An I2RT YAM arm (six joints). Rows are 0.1 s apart.
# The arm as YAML. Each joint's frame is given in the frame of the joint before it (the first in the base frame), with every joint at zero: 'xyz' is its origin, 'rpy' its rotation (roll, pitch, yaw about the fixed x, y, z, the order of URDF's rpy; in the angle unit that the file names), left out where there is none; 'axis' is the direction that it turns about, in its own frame. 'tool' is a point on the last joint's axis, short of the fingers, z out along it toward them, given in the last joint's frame.
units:
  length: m
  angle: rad
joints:
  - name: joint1
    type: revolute
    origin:
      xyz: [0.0, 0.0, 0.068]
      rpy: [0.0, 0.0, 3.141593]
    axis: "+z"
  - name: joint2
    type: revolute
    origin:
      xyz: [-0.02, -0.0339, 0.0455]
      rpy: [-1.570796, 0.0, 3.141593]
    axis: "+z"
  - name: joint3
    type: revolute
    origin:
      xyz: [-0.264, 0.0, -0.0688]
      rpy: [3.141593, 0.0, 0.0]
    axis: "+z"
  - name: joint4
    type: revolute
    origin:
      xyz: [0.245, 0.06, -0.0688]
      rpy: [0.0, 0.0, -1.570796]
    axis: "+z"
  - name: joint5
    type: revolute
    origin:
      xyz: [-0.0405, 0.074, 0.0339]
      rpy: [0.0, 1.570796, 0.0]
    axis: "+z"
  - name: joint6
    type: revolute
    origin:
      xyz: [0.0, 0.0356, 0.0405]
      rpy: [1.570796, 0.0, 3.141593]
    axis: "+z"
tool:
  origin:
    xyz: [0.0, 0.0, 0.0]
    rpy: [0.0, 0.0, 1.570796]
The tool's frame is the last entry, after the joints.
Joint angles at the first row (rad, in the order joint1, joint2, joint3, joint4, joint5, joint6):
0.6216 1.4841 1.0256 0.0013 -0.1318 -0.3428
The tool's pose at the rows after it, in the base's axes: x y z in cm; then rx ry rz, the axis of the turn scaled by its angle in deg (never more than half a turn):
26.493 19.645 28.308 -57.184 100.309 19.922
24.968 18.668 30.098 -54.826 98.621 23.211
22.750 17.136 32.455 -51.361 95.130 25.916
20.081 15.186 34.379 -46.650 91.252 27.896
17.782 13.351 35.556 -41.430 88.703 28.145
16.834 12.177 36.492 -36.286 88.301 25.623
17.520 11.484 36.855 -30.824 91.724 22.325
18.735 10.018 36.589 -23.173 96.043 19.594
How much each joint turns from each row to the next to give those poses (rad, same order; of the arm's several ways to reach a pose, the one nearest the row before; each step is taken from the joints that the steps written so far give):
0.0000 -0.0553 -0.0202 -0.0106 -0.0210 0.0260
0.0000 -0.0874 -0.0187 -0.0191 -0.0267 0.0450
0.0000 -0.1251 -0.0290 -0.0099 -0.0133 0.0461
0.0000 -0.1461 -0.0488 0.0042 0.0087 0.0535
-0.0004 -0.1274 -0.0431 -0.0039 0.0412 0.0469
-0.0068 -0.0591 0.0003 -0.0210 0.0737 0.0240
-0.0347 0.0141 0.0313 -0.0438 0.0660 0.0355
-0.0840 0.0157 0.0115 -0.0343 0.0313 0.0637

